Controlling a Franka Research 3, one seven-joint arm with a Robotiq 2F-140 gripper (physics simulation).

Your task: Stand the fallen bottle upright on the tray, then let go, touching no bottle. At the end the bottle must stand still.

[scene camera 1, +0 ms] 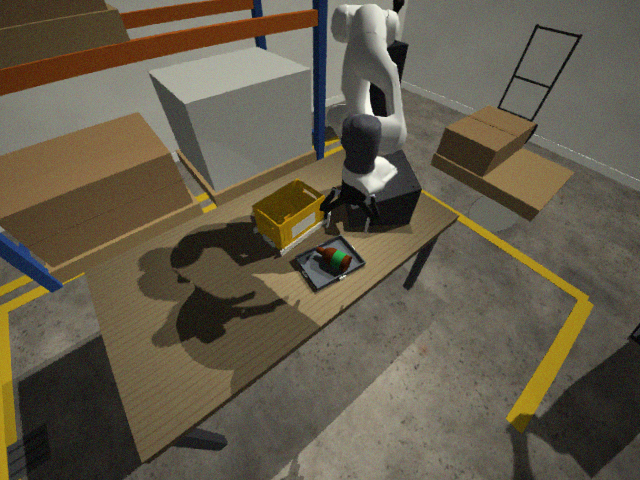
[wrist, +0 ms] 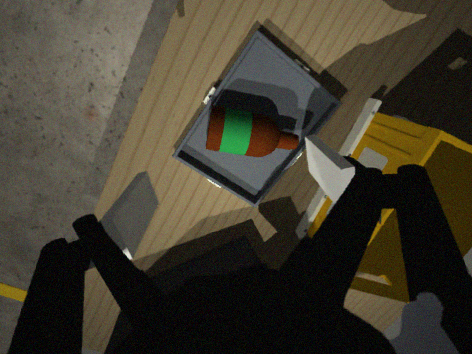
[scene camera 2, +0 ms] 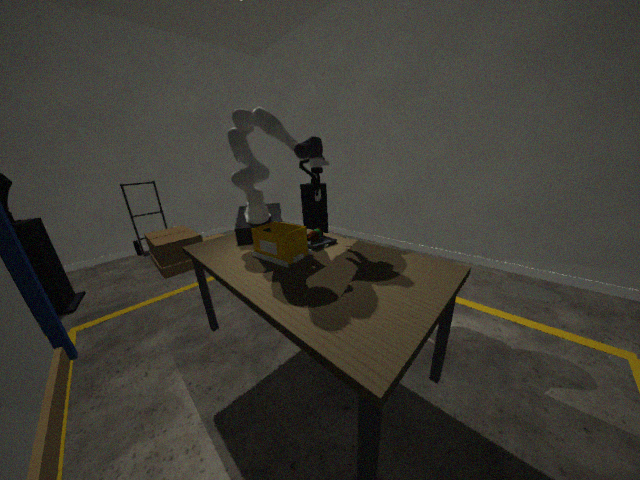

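Observation:
The brown bottle with a green band [scene camera 1: 338, 259] [scene camera 2: 313, 234] [wrist: 237, 132] lies on its side in the shallow grey tray [scene camera 1: 316, 276] [scene camera 2: 326, 241] [wrist: 280, 65]. In the wrist view its base is at the left, near the tray's long edge, and its neck points right, toward the opposite rim by the yellow crate. Whether the neck touches that rim is unclear. My gripper [scene camera 1: 347, 222] [scene camera 2: 317, 196] [wrist: 228, 171] is open, with nothing between its fingers. It hangs well above the table, apart from the bottle. In the wrist view the bottle lies ahead of the gap between the fingertips.
A yellow crate [scene camera 1: 269, 224] [scene camera 2: 279, 241] [wrist: 395, 135] stands close beside the tray on a pale base. The black block [scene camera 1: 405, 209] under the arm stands at the table's end. The table [scene camera 1: 289, 330] [scene camera 2: 382, 320] has its long edge near the tray's other side.

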